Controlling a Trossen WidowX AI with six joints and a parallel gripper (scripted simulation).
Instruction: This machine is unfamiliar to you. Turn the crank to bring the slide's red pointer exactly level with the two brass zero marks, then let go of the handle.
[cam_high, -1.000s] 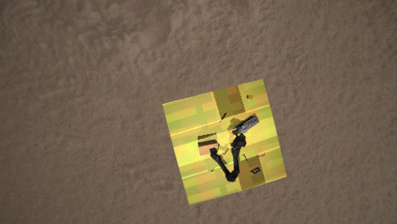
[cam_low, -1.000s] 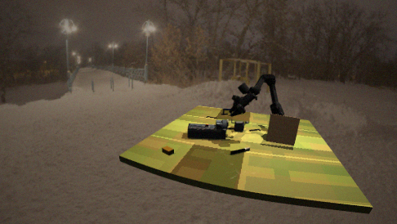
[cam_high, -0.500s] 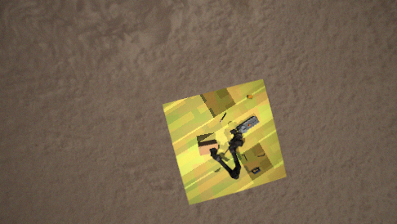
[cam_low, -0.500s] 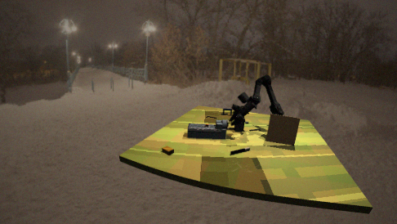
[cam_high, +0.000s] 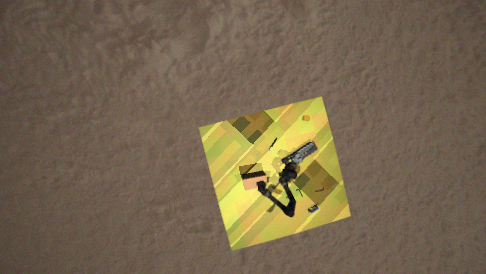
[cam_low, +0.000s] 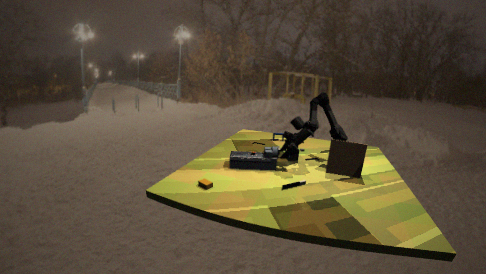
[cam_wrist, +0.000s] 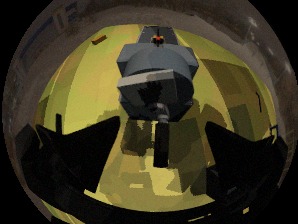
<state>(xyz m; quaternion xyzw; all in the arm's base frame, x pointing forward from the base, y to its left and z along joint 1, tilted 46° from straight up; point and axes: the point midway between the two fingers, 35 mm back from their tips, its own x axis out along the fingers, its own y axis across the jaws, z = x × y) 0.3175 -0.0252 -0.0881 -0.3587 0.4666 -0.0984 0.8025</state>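
My gripper tip is now 2 cm past the crank handle and 2 cm above it. The rest, counted from my gripper tip: black stick 10 cm behind, 21 cm to the left, 7 cm below; then red pointer 15 cm ahead, 4 cm to the left; then grey block 7 cm behind, 13 cm to the right, 5 cm below.
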